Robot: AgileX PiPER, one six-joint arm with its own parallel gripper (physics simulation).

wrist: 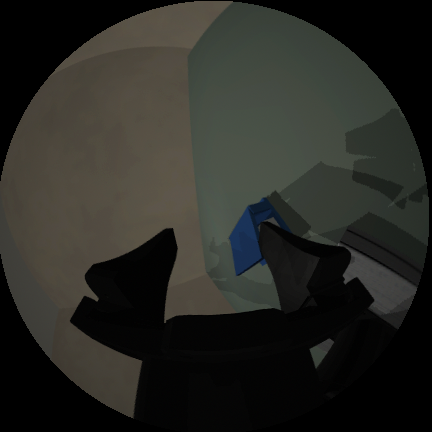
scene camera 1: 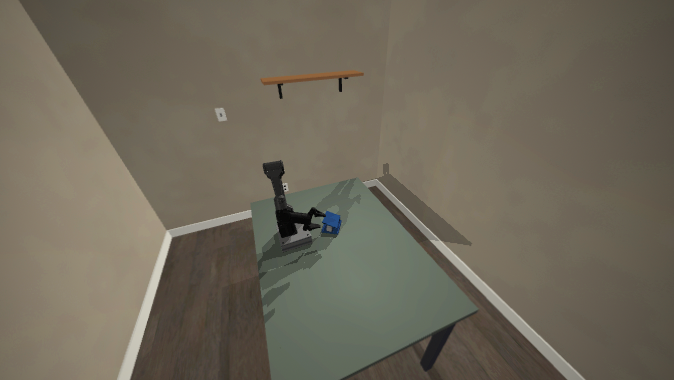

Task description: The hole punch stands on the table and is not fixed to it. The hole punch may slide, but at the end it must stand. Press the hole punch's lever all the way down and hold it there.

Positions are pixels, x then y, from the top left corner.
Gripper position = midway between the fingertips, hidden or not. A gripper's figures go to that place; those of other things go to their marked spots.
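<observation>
A blue hole punch (wrist: pixel 263 210) sits 0.26 m from the lens, while the gripper (wrist: pixel 217 235) is 0.11 m from the lens.
</observation>
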